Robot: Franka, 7 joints.
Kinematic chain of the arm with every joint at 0, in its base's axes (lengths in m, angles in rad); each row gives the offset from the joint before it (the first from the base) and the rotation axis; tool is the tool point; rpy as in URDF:
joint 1: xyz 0 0 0.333 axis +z
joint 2: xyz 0 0 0 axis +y
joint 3: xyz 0 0 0.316 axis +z
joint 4: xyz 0.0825 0 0 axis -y
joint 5: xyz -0.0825 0 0.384 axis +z
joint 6: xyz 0 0 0 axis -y
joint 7: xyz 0.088 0 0 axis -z
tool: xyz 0 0 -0.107 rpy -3.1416 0 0
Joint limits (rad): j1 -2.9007..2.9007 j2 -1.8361..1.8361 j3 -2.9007..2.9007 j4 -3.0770..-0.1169 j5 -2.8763..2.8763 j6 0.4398..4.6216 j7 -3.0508..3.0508
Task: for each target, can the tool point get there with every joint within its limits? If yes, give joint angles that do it. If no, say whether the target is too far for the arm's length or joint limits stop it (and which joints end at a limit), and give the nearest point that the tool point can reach.
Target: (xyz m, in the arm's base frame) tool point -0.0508 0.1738 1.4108
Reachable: no: too far | nearest point -0.0399 0.1364 1.1790 | short by 0.235 m
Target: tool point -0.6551 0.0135 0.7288
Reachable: yes | joints 0.5727 -0.5465 2.0219 -0.8760 0.7454 1.5653 1.0219
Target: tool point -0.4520 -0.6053 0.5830
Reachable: yes | joints 1.2608 -1.2022 1.9361 -0.7783 0.5130 3.7390 1.3897
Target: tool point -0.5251 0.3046 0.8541
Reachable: yes | joints -0.2815 -0.6072 2.0068 -0.3798 1.2424 1.4987 2.3271
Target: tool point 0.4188 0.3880 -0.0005
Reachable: yes | joints 0.8818 0.9351 -0.0899 -1.8834 0.7547 2.6878 1.6450
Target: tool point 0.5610 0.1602 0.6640
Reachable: yes | joints 2.3780 -1.0433 -1.4750 -1.3218 0.7956 1.3354 1.7438
